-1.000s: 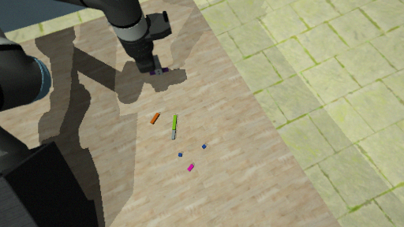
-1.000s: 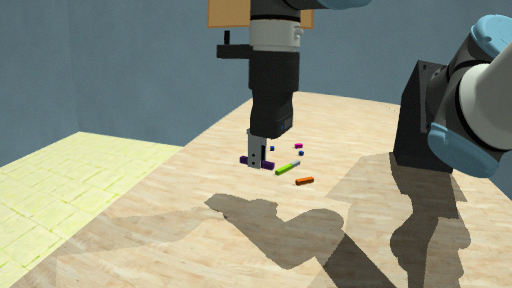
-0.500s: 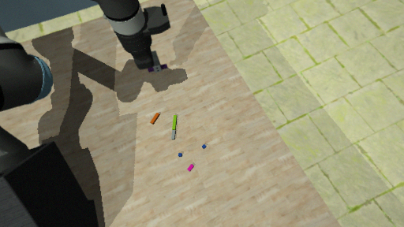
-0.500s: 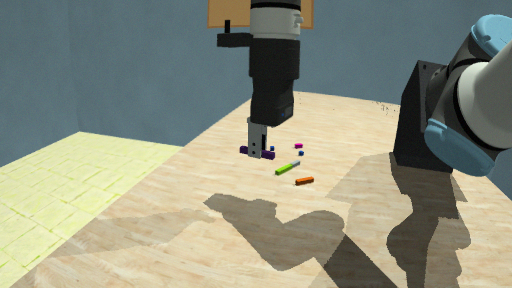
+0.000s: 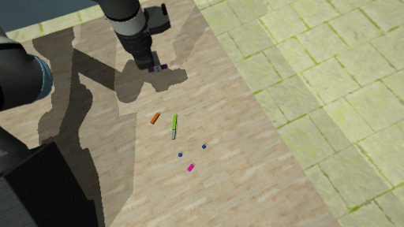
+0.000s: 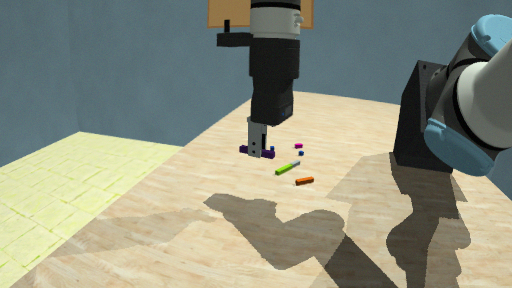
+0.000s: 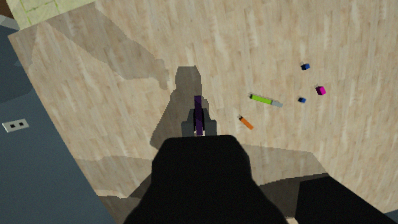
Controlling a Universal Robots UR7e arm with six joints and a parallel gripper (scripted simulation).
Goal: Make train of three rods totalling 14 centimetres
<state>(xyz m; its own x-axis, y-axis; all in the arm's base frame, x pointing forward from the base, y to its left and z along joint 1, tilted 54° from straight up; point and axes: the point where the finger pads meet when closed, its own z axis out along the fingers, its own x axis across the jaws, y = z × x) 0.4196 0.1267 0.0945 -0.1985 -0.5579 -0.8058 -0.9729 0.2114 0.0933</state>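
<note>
The lime rod lies 15 cm to the right of my hand, 11 cm below it and 3 cm behind it. Round my hand: orange rod: 11 cm to the right, 11 cm below, 8 cm behind; then grey rod: 19 cm to the right, 11 cm below, 5 cm behind; then purple rod: 1 cm below.
</note>
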